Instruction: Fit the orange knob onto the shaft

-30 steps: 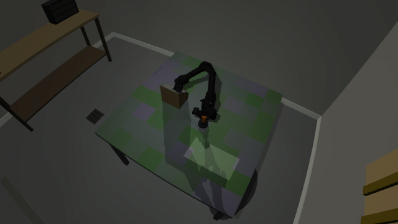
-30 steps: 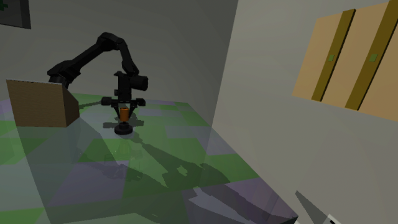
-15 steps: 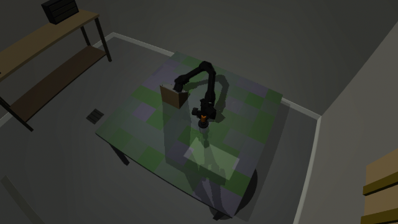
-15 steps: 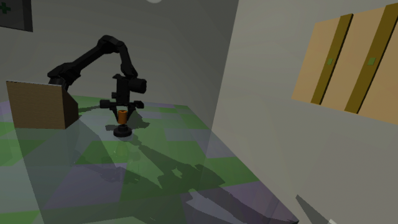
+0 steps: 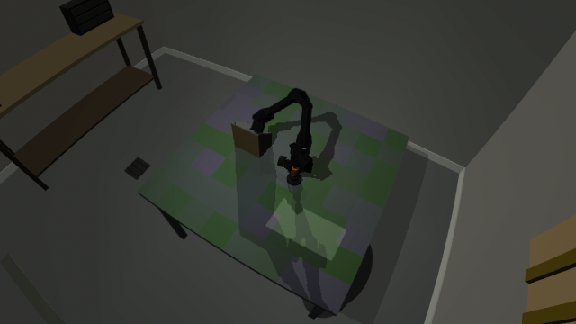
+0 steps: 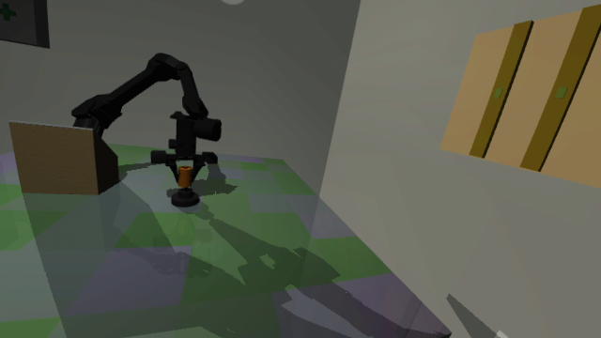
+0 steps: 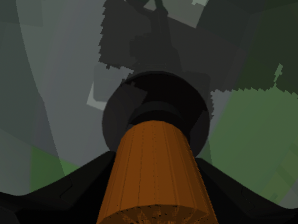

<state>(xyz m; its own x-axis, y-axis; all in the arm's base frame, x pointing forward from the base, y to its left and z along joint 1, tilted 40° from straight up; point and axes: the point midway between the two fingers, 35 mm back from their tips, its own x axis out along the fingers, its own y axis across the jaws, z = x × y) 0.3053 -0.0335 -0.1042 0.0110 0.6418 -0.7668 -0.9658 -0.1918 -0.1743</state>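
Now: the dark round pedestal 4 cm below my gripper tip. Also, from my gripper tip: orange knob 2 cm above.
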